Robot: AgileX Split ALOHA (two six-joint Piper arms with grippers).
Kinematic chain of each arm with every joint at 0, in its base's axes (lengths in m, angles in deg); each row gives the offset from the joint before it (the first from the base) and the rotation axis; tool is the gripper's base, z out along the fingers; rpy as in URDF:
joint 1: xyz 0 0 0.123 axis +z
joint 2: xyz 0 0 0 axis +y
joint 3: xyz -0.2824 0 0.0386 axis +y
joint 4: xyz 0.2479 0 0.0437 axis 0.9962 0 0.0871
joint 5: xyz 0 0 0 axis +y
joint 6: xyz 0.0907 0 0.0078 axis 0.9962 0 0.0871
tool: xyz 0 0 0 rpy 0 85 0
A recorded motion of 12 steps. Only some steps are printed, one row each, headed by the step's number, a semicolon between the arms.
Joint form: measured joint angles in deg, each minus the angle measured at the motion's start. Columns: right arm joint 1, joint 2, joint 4, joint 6, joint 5, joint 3; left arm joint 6, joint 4, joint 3, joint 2, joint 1, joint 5.
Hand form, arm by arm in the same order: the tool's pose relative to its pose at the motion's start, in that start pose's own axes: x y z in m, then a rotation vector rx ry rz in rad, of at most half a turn. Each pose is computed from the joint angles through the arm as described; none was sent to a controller.
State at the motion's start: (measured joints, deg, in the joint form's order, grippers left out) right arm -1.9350 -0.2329 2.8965 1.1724 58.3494 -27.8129; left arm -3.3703 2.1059 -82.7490 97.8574 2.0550 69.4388
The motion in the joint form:
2: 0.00 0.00 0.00 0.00 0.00 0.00; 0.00 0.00 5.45 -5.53 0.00 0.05
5: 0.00 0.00 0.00 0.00 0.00 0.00; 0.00 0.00 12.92 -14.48 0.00 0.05
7: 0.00 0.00 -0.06 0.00 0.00 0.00; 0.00 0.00 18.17 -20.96 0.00 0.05
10: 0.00 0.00 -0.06 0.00 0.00 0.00; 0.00 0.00 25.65 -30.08 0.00 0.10
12: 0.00 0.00 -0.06 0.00 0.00 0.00; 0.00 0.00 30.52 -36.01 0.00 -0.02
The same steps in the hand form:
2: 0.0000 0.0000 0.0000 0.0000 0.0000 0.0000; 0.0251 0.0015 -0.0112 0.0000 -0.0005 0.0000
5: 0.0000 0.0000 0.0000 0.0000 0.0000 0.0000; 0.0637 0.0040 -0.0299 0.0012 -0.0263 -0.0009
7: 0.0000 -0.0001 0.0000 0.0009 0.0000 -0.0005; 0.0923 0.0056 -0.0399 0.0022 -0.0477 -0.0017
10: 0.0000 -0.0001 0.0000 0.0009 0.0000 -0.0005; 0.1336 0.0078 -0.0475 0.0034 -0.0754 -0.0027
12: 0.0000 -0.0001 0.0000 0.0009 0.0000 -0.0005; 0.1601 0.0090 -0.0487 0.0044 -0.0960 -0.0033

